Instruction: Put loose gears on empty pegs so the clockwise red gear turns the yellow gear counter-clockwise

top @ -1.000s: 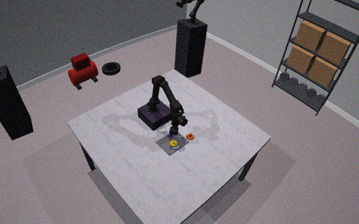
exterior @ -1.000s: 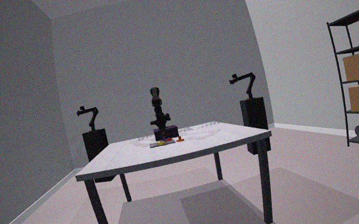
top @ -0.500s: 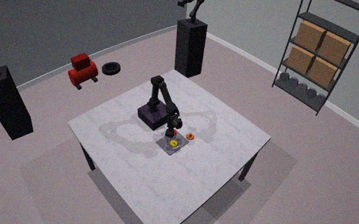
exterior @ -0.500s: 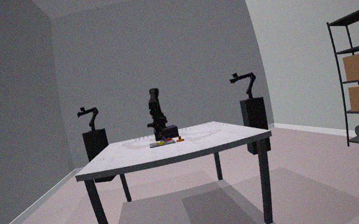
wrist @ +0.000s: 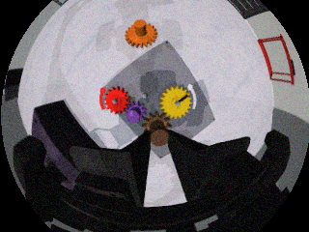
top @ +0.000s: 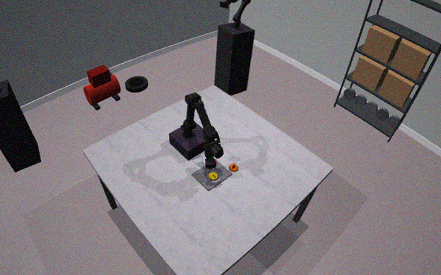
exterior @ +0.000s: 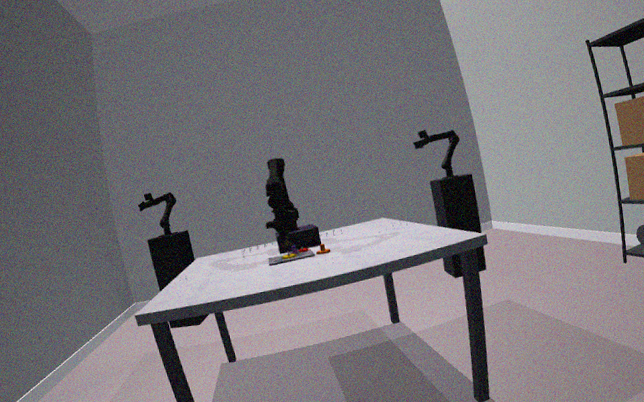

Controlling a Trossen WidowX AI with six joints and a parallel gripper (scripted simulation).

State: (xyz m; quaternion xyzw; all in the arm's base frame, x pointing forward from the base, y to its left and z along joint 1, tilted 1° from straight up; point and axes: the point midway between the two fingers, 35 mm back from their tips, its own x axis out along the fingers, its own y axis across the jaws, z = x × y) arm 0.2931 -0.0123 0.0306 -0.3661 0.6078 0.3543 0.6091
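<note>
Right now the brown gear is 1 cm below my gripper tip. Also, from my gripper tip: purple gear 3 cm behind, 2 cm to the left, 6 cm below; yellow gear 5 cm ahead, 7 cm below; red gear 5 cm behind, 6 cm to the left, 7 cm below.
</note>
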